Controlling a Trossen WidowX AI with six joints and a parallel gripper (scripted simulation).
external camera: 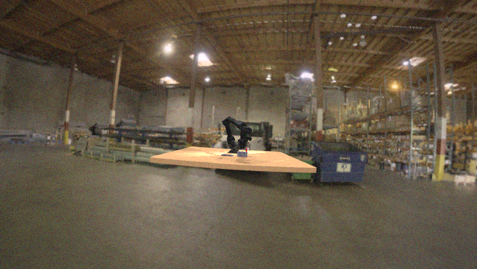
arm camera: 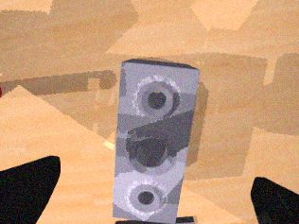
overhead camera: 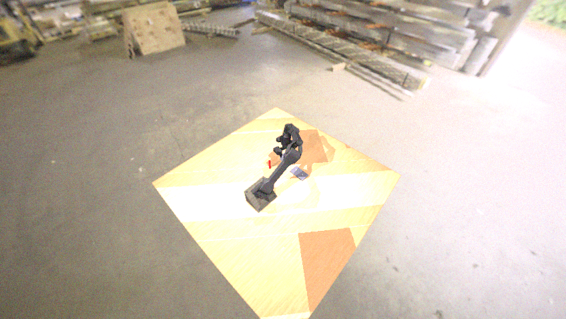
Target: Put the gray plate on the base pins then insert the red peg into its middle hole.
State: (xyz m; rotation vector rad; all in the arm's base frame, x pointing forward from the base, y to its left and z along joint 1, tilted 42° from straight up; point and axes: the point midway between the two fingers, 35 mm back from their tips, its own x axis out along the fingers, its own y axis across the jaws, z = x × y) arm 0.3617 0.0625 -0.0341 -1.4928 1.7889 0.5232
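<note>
My gripper tip is 4 cm above the gray plate. The rest, counted from my gripper tip: red peg 12 cm behind, 5 cm to the left, 4 cm below.
</note>
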